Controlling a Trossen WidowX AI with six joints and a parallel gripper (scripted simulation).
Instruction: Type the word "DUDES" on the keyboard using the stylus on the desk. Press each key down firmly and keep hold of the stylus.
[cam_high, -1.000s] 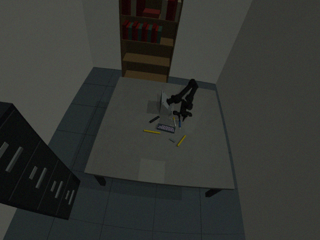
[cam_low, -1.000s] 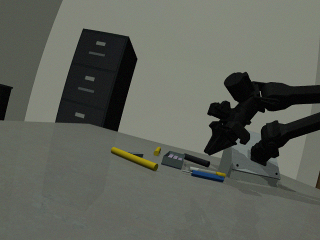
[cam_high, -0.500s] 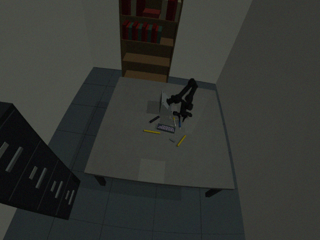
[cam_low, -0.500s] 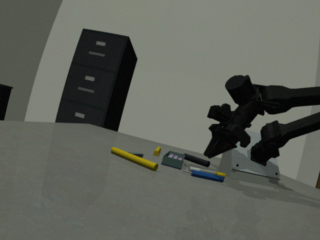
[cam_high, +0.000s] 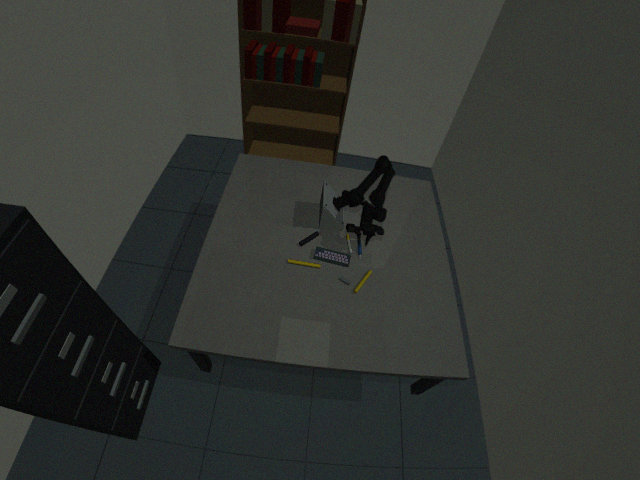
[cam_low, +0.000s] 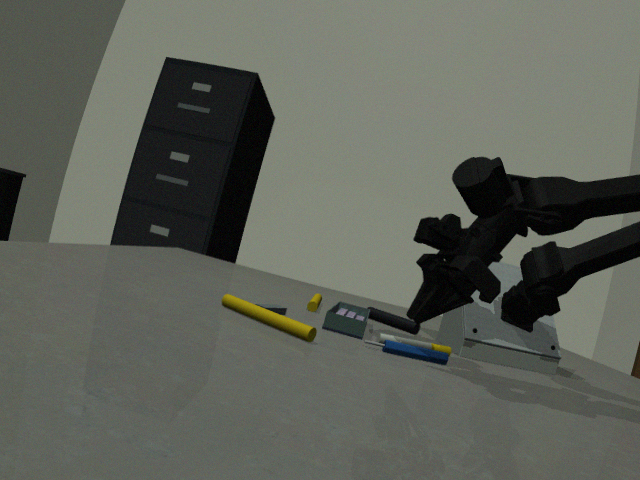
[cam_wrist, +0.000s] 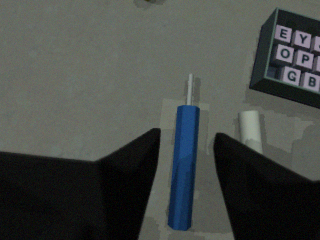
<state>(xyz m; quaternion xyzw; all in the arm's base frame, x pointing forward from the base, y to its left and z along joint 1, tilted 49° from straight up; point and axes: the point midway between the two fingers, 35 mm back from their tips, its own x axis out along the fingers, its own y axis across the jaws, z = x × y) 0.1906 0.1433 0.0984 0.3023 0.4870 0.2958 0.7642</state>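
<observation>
The blue stylus is 10 mm ahead of my gripper tip and 40 mm below it. Round my gripper tip: long yellow cylinder: 190 mm ahead, 30 mm to the left, 40 mm below; then black cylinder: 270 mm to the right, 40 mm below; then stylus tip: 50 mm ahead, 40 mm below.
</observation>
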